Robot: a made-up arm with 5 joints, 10 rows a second.
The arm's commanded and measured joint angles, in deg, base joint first. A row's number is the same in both.
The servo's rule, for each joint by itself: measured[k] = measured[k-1] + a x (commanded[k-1-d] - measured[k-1]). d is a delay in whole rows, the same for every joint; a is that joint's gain. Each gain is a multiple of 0.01, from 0.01 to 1. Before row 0 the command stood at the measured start. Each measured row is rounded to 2 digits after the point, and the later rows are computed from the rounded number. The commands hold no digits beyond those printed.
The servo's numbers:
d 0
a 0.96 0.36 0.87 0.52 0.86
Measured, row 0:
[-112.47 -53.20 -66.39 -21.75 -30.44]
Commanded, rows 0 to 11:
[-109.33 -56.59 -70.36 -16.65 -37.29]
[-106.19 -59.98 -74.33 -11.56 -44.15]
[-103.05 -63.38 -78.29 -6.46 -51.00]
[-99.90 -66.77 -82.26 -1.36 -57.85]
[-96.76 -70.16 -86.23 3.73 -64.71]
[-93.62 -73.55 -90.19 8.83 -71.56]
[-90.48 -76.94 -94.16 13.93 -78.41]
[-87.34 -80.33 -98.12 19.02 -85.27]
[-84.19 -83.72 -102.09 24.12 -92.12]
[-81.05 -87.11 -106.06 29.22 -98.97]
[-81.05 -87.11 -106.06 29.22 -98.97]
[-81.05 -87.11 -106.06 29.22 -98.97]
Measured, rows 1 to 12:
[-109.46 -54.42 -69.84 -19.10 -36.33]
[-106.32 -56.42 -73.75 -15.18 -43.06]
[-103.18 -58.93 -77.70 -10.65 -49.89]
[-100.03 -61.75 -81.67 -5.82 -56.74]
[-96.89 -64.78 -85.64 -0.85 -63.59]
[-93.75 -67.94 -89.60 4.18 -70.44]
[-90.61 -71.18 -93.57 9.25 -77.29]
[-87.47 -74.47 -97.53 14.33 -84.15]
[-84.32 -77.80 -101.50 19.42 -91.00]
[-81.18 -81.15 -105.47 24.52 -97.85]
[-81.06 -83.30 -105.98 26.96 -98.81]
[-81.05 -84.67 -106.05 28.14 -98.95]

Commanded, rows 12 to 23:
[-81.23 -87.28 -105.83 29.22 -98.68]
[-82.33 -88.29 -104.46 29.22 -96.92]
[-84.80 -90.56 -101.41 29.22 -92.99]
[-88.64 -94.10 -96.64 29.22 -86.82]
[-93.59 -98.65 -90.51 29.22 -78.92]
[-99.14 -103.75 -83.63 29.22 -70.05]
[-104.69 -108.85 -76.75 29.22 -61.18]
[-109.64 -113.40 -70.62 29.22 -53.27]
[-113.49 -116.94 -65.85 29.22 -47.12]
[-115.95 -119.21 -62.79 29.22 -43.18]
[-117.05 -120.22 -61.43 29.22 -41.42]
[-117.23 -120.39 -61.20 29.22 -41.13]
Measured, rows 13 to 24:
[-81.22 -85.61 -105.86 28.70 -98.72]
[-82.29 -86.57 -104.64 28.97 -97.17]
[-84.70 -88.01 -101.83 29.10 -93.58]
[-88.48 -90.20 -97.31 29.16 -87.77]
[-93.39 -93.24 -91.39 29.19 -80.16]
[-98.91 -97.02 -84.64 29.21 -71.47]
[-104.46 -101.28 -77.78 29.22 -62.62]
[-109.43 -105.64 -71.55 29.22 -54.58]
[-113.33 -109.71 -66.59 29.22 -48.16]
[-115.85 -113.13 -63.28 29.22 -43.88]
[-117.00 -115.68 -61.67 29.22 -41.76]
[-117.22 -117.38 -61.26 29.22 -41.22]

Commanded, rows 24 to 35:
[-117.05 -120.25 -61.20 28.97 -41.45]
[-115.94 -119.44 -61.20 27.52 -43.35]
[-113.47 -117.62 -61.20 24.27 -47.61]
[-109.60 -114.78 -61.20 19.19 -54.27]
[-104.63 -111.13 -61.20 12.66 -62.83]
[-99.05 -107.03 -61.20 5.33 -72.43]
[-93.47 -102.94 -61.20 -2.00 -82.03]
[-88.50 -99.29 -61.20 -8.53 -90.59]
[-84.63 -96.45 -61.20 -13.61 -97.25]
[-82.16 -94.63 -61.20 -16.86 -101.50]
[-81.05 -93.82 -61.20 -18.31 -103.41]
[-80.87 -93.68 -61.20 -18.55 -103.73]
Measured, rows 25 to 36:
[-117.06 -118.41 -61.21 29.09 -41.42]
[-115.98 -118.78 -61.20 28.27 -43.08]
[-113.57 -118.36 -61.20 26.19 -46.98]
[-109.76 -117.07 -61.20 22.55 -53.25]
[-104.84 -114.93 -61.20 17.41 -61.49]
[-99.28 -112.09 -61.20 11.13 -70.90]
[-93.70 -108.80 -61.20 4.30 -80.47]
[-88.71 -105.38 -61.20 -2.37 -89.17]
[-84.79 -102.17 -61.20 -8.21 -96.12]
[-82.27 -99.46 -61.20 -12.71 -100.75]
[-81.10 -97.43 -61.20 -15.62 -103.04]
[-80.88 -96.08 -61.20 -17.14 -103.63]

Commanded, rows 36 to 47:
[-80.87 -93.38 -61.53 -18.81 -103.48]
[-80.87 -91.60 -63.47 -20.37 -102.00]
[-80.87 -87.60 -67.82 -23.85 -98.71]
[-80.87 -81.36 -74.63 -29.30 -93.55]
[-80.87 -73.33 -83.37 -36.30 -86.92]
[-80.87 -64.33 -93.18 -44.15 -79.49]
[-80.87 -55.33 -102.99 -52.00 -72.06]
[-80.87 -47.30 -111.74 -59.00 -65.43]
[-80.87 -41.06 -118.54 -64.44 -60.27]
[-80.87 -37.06 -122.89 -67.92 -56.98]
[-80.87 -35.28 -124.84 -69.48 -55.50]
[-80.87 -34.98 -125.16 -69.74 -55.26]
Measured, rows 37 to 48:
[-80.87 -95.11 -61.49 -18.01 -103.50]
[-80.87 -93.85 -63.21 -19.24 -102.21]
[-80.87 -91.60 -67.22 -21.64 -99.20]
[-80.87 -87.91 -73.67 -25.62 -94.34]
[-80.87 -82.66 -82.11 -31.17 -87.96]
[-80.87 -76.06 -91.74 -37.92 -80.68]
[-80.87 -68.60 -101.53 -45.24 -73.27]
[-80.87 -60.93 -110.41 -52.40 -66.53]
[-80.87 -53.78 -117.48 -58.66 -61.15]
[-80.87 -47.76 -122.19 -63.48 -57.56]
[-80.87 -43.27 -124.50 -66.60 -55.79]
[-80.87 -40.29 -125.07 -68.23 -55.33]

